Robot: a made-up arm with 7 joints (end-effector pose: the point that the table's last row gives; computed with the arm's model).
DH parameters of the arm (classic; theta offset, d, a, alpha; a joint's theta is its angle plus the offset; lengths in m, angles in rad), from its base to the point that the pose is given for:
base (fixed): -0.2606 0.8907 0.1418 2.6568
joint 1: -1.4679 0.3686 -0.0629 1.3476
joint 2: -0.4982 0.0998 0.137 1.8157
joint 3: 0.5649 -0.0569 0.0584 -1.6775
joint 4: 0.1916 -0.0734 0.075 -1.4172
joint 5: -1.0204 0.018 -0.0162 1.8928
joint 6: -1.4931 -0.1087 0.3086 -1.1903
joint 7: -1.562 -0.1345 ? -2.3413
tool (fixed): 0.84 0.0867 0 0
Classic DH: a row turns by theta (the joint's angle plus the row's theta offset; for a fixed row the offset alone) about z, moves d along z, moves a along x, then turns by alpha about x.
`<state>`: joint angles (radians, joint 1 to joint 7).
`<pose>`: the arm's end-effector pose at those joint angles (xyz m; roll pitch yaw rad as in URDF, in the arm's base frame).
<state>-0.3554 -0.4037 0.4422 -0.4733 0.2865 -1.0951 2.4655</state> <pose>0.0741 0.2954 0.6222 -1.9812 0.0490 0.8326</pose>
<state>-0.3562 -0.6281 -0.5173 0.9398 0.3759 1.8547 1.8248</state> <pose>-0.0263 0.3094 0.4251 1.8333 -0.0162 2.3017</pose>
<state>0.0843 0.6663 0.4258 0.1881 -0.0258 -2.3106 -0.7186</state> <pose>0.1914 -0.3834 0.0499 -1.6790 -0.0280 3.0396</pose>
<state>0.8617 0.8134 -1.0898 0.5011 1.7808 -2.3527 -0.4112</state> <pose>-0.2631 -0.1426 0.2408 2.4302 0.1786 -1.3261</pose>
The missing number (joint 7, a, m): -0.0333
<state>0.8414 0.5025 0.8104 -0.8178 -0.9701 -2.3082 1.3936</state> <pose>0.1046 0.2562 0.0805 2.6557 1.1330 -1.2708</pose>
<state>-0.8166 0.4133 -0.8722 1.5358 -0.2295 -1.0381 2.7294</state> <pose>0.3695 -0.2792 0.3911 1.3144 0.3001 -0.2031</pose>
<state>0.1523 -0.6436 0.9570 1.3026 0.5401 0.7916 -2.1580</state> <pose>-0.2152 0.3591 0.5751 -0.2427 -0.5426 0.8007</pose>
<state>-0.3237 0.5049 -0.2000 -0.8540 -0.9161 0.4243 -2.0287</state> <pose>0.0431 0.1358 0.7954 1.6365 0.2636 1.9366</pose>
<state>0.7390 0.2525 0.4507 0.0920 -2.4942 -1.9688 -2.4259</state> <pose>0.1016 -0.0072 0.0281 -1.6354 0.1720 -2.5071</pose>
